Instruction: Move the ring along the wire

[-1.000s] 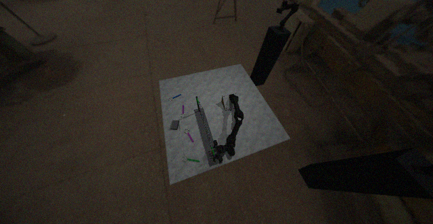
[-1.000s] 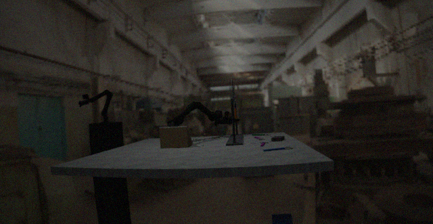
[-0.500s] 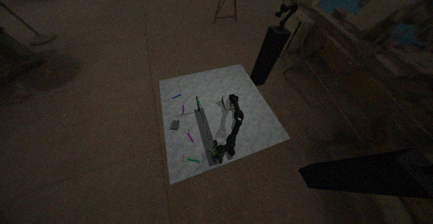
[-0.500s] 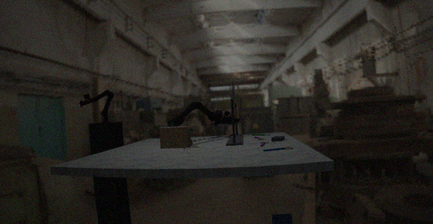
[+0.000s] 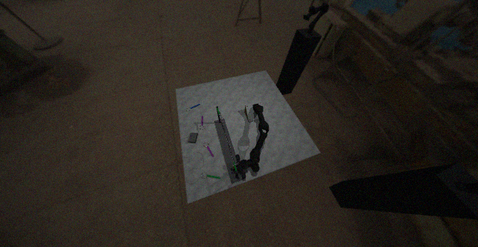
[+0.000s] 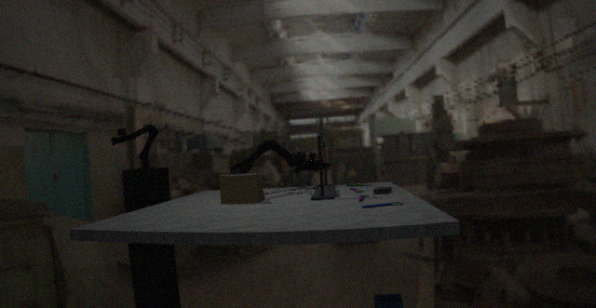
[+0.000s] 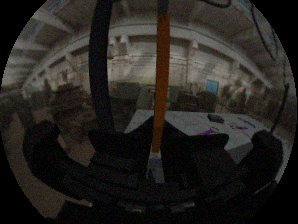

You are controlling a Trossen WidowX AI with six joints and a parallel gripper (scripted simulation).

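My gripper tip is 30 mm past the ring with orange handle and 80 mm below it. The rest, counted from my gripper tip: grey block 280 mm ahead, 430 mm to the right, 130 mm below.
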